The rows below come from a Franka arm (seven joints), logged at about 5 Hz.
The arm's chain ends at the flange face. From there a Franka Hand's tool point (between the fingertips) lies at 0.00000 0.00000 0.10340 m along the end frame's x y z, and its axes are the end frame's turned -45 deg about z.
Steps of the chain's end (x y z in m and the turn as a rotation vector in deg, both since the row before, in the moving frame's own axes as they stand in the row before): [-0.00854, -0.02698, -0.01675, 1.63, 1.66, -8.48]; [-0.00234, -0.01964, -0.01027, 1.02, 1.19, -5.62]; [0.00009, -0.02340, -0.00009, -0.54, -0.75, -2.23]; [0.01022, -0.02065, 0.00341, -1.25, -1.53, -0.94]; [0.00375, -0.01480, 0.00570, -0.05, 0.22, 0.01]
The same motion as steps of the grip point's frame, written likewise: [0.01722, -0.02539, -0.01684, -0.02, 2.33, -8.48]; [0.01506, -0.01546, -0.01031, -0.12, 1.56, -5.62]; [0.01496, -0.01672, -0.00010, 0.15, -0.91, -2.23]; [0.01828, -0.00770, 0.00335, 0.20, -1.97, -0.94]; [0.01333, -0.00747, 0.00570, -0.19, 0.12, 0.01]
